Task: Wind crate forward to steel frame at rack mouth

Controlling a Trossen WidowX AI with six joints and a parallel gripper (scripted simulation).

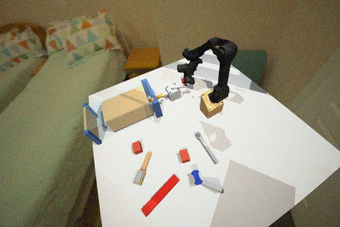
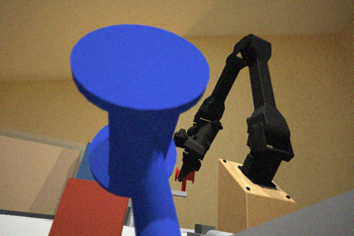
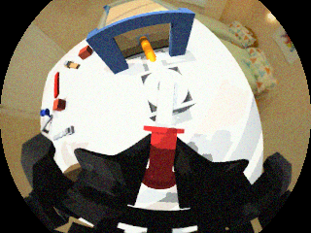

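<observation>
Right now the grey crank arm is 2 cm ahead of my gripper tip, 1 cm to the right of it and 3 cm below it. Round my gripper tip: grey winch (6 cm ahead, 5 cm to the right, 10 cm below); then winch drum (8 cm ahead, 4 cm to the right, 10 cm below); then red grip (1 cm behind, 1 cm to the left).
</observation>
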